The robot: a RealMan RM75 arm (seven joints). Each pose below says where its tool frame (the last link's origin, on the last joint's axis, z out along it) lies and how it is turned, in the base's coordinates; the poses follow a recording.
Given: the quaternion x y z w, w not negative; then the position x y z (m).
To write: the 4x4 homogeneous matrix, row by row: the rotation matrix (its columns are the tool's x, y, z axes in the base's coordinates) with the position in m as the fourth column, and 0 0 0 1 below. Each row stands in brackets. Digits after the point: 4 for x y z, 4 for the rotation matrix.
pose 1, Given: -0.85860, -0.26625, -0.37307, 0.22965, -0.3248, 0.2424, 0.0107
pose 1, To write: [[0.5799, 0.6286, 0.5183, -0.3248], [0.2859, -0.7527, 0.5930, 0.2424], [0.7629, -0.1957, -0.6162, 0.0107], [0, 0, 0, 1]]
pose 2, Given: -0.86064, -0.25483, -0.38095, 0.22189, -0.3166, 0.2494, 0.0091
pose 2, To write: [[0.5799, 0.6077, 0.5426, -0.3166], [0.2696, -0.7717, 0.5761, 0.2494], [0.7688, -0.1878, -0.6113, 0.0091], [0, 0, 0, 1]]
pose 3, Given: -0.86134, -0.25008, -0.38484, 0.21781, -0.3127, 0.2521, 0.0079
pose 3, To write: [[0.5787, 0.5985, 0.5540, -0.3127], [0.2632, -0.7800, 0.5677, 0.2521], [0.7719, -0.1827, -0.6089, 0.0079], [0, 0, 0, 1]]
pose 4, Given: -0.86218, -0.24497, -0.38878, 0.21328, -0.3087, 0.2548, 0.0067
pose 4, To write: [[0.5777, 0.5883, 0.5659, -0.3087], [0.2566, -0.7890, 0.5582, 0.2548], [0.7749, -0.1773, -0.6067, 0.0067], [0, 0, 0, 1]]
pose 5, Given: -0.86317, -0.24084, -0.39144, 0.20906, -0.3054, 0.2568, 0.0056
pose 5, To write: [[0.5775, 0.5794, 0.5751, -0.3054], [0.2521, -0.7966, 0.5495, 0.2568], [0.7765, -0.1724, -0.6061, 0.0056], [0, 0, 0, 1]]
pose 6, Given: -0.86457, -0.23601, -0.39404, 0.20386, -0.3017, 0.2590, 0.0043
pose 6, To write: [[0.5781, 0.5687, 0.5851, -0.3017], [0.2474, -0.8055, 0.5385, 0.2590], [0.7776, -0.1665, -0.6064, 0.0043], [0, 0, 0, 1]]
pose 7, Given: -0.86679, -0.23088, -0.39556, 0.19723, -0.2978, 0.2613, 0.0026
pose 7, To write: [[0.5805, 0.5563, 0.5947, -0.2978], [0.2442, -0.8156, 0.5246, 0.2613], [0.7768, -0.1593, -0.6093, 0.0026], [0, 0, 0, 1]]
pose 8, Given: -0.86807, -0.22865, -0.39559, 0.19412, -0.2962, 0.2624, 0.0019
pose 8, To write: [[0.5825, 0.5506, 0.5980, -0.2962], [0.2434, -0.8201, 0.5179, 0.2624], [0.7756, -0.1561, -0.6117, 0.0019], [0, 0, 0, 1]]
